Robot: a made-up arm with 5 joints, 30 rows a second.
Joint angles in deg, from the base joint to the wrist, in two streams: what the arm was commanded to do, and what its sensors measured. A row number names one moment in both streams.
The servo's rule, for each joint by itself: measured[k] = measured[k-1] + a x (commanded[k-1-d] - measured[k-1]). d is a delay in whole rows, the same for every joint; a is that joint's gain. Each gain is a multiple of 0.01, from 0.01 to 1. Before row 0 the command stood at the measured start. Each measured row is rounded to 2 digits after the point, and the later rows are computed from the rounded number. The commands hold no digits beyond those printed.
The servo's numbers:
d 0
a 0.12 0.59 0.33 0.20 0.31
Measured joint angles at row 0: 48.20, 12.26, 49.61, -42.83, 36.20
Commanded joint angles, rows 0 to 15: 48.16, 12.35, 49.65, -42.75, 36.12; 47.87, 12.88, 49.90, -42.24, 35.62; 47.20, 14.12, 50.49, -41.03, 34.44; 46.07, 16.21, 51.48, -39.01, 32.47; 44.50, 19.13, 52.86, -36.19, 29.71; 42.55, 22.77, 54.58, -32.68, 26.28; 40.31, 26.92, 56.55, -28.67, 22.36; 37.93, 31.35, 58.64, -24.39, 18.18; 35.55, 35.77, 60.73, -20.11, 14.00; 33.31, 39.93, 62.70, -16.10, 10.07; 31.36, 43.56, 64.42, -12.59, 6.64; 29.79, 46.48, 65.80, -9.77, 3.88; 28.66, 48.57, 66.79, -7.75, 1.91; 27.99, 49.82, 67.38, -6.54, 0.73; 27.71, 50.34, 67.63, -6.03, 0.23; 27.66, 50.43, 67.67, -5.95, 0.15
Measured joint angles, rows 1 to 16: 48.20, 12.31, 49.62, -42.81, 36.18; 48.16, 12.65, 49.71, -42.70, 36.01; 48.04, 13.52, 49.97, -42.37, 35.52; 47.80, 15.11, 50.47, -41.70, 34.57; 47.40, 17.48, 51.26, -40.60, 33.06; 46.82, 20.60, 52.36, -39.02, 30.96; 46.04, 24.33, 53.74, -36.95, 28.29; 45.07, 28.47, 55.36, -34.44, 25.16; 43.93, 32.78, 57.13, -31.57, 21.70; 42.66, 37.00, 58.97, -28.48, 18.09; 41.30, 40.87, 60.77, -25.30, 14.54; 39.92, 44.18, 62.43, -22.19, 11.24; 38.57, 46.77, 63.87, -19.30, 8.35; 37.30, 48.57, 65.03, -16.75, 5.99; 36.15, 49.61, 65.89, -14.61, 4.20; 35.13, 50.09, 66.48, -12.88, 2.94
